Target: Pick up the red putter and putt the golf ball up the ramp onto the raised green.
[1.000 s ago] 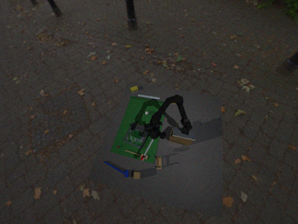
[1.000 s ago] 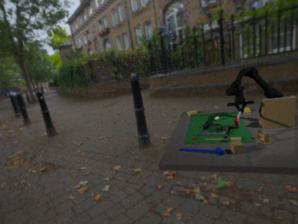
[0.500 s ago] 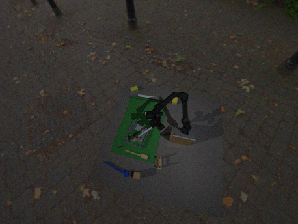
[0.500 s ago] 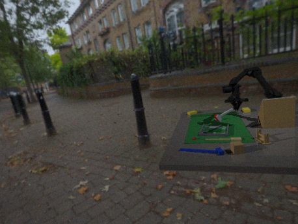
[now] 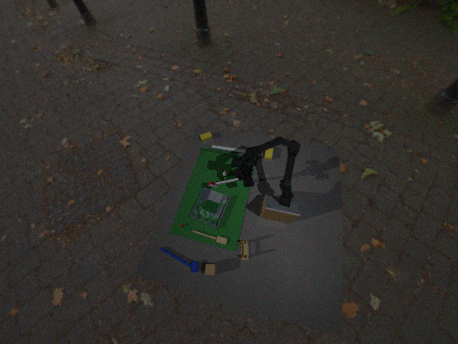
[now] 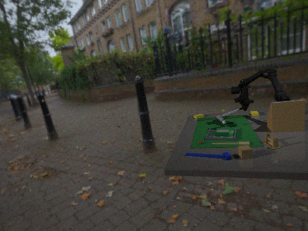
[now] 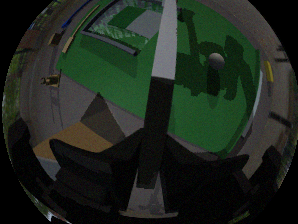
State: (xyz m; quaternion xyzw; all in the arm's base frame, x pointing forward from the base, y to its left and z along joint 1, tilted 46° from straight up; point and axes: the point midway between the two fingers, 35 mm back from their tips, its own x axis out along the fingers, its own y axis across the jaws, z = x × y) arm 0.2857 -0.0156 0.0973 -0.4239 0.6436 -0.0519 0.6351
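Now: the red putter 10 cm ahead of my gripper tip and 6 cm to the left of it. From my gripper tip the other things lie so: white bar (29 cm to the right, 26 cm ahead, 14 cm below); wooden block (60 cm to the left, 11 cm below); white golf ball (18 cm ahead, 12 cm below, 5 cm to the right).
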